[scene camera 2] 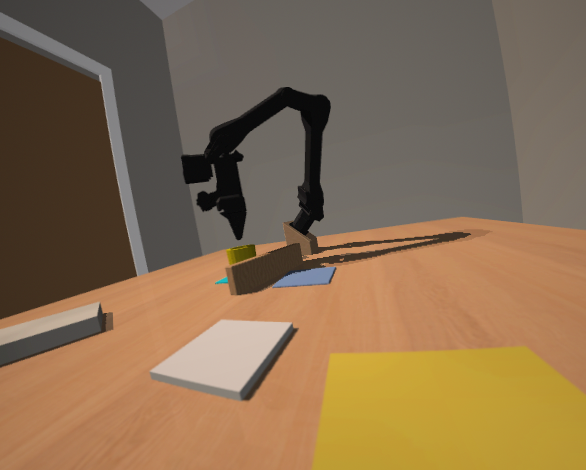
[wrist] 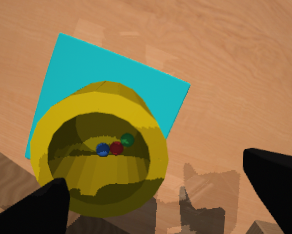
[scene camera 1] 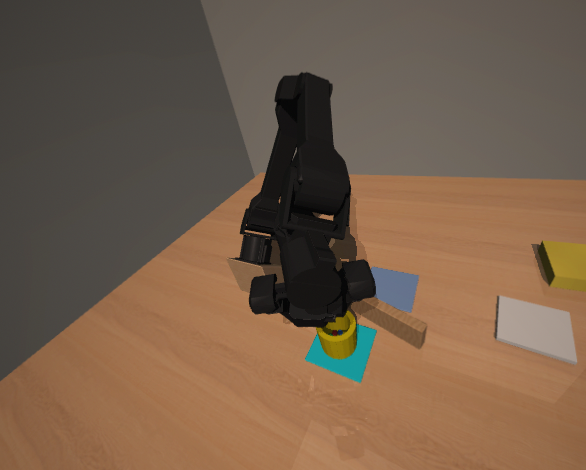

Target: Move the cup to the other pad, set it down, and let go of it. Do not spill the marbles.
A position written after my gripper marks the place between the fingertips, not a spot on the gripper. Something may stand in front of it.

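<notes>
In scene camera 1 you'd find my gripper [scene camera 1: 318, 318], which is open and holding nothing, and a yellow cup [scene camera 1: 339, 347]. Scene camera 2 gives me a yellow block [scene camera 2: 491, 401], along with my gripper [scene camera 2: 239, 239]. As for the wrist view, it shows my gripper [wrist: 157, 174] and the yellow cup [wrist: 64, 144], while the yellow block is out of frame in the wrist view.
</notes>
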